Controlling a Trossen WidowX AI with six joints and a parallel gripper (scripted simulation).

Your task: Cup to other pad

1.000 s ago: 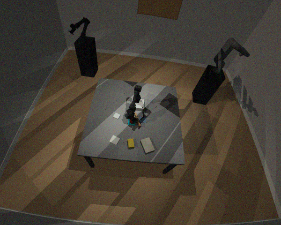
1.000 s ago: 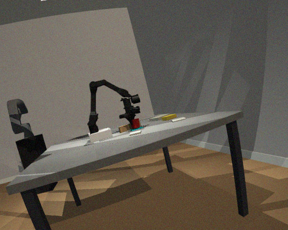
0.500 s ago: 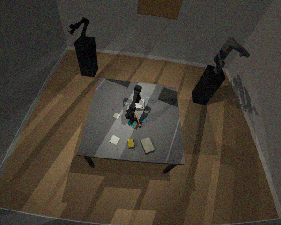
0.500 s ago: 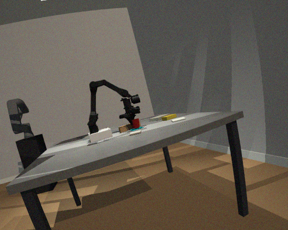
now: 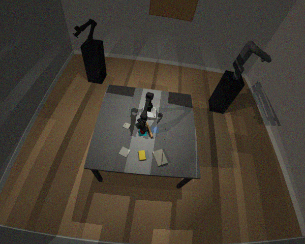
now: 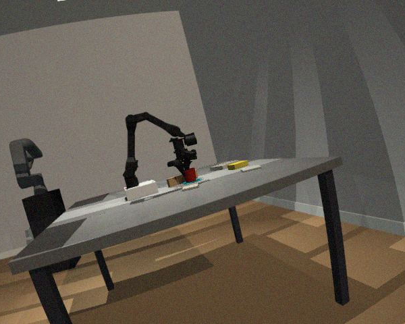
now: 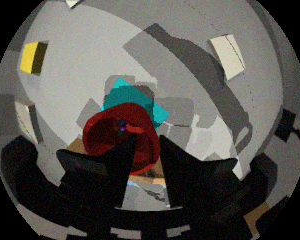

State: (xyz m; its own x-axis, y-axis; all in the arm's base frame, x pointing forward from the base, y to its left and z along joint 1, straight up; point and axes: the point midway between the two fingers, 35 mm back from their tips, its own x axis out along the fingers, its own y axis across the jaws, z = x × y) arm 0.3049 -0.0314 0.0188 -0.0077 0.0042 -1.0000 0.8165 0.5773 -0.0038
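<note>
My gripper tip is 2 cm short of the red cup, 1 cm to the right of it and 1 cm above it. From my gripper tip the other things lie so: blue pad 16 cm to the left, 5 cm below, 5 cm behind; brown block 9 cm to the left, 3 cm below, 1 cm behind; teal pad 5 cm below, 3 cm ahead, 2 cm to the left.
</note>
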